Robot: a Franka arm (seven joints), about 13 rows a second.
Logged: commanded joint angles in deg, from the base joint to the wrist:
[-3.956 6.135 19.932 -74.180 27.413 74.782 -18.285]
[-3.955 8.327 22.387 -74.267 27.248 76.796 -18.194]
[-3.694 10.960 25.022 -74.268 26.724 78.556 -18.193]
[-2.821 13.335 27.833 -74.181 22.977 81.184 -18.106]
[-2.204 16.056 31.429 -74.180 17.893 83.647 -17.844]
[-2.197 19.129 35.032 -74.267 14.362 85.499 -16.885]
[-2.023 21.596 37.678 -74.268 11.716 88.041 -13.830]
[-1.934 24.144 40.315 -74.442 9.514 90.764 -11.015]
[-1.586 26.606 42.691 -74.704 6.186 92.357 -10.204]
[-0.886 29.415 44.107 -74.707 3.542 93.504 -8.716]
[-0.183 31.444 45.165 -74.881 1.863 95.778 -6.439]
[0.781 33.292 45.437 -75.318 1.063 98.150 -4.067]
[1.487 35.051 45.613 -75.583 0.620 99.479 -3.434]
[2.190 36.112 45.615 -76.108 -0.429 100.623 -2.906]
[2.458 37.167 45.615 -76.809 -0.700 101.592 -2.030]
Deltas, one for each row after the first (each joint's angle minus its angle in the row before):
[0.001 2.192 2.455 -0.087 -0.165 2.014 0.091]
[0.261 2.633 2.635 -0.001 -0.524 1.760 0.001]
[0.873 2.375 2.811 0.087 -3.747 2.628 0.087]
[0.617 2.721 3.596 0.001 -5.084 2.463 0.262]
[0.007 3.073 3.603 -0.087 -3.531 1.852 0.959]
[0.174 2.467 2.646 -0.001 -2.646 2.542 3.055]
[0.089 2.548 2.637 -0.174 -2.202 2.723 2.815]
[0.348 2.462 2.376 -0.262 -3.328 1.593 0.811]
[0.700 2.809 1.416 -0.003 -2.644 1.147 1.488]
[0.703 2.029 1.058 -0.174 -1.679 2.274 2.277]
[0.964 1.848 0.272 -0.437 -0.800 2.372 2.372]
[0.706 1.759 0.176 -0.265 -0.443 1.329 0.633]
[0.703 1.061 0.002 -0.525 -1.049 1.144 0.528]
[0.268 1.055 0.000 -0.701 -0.271 0.969 0.876]

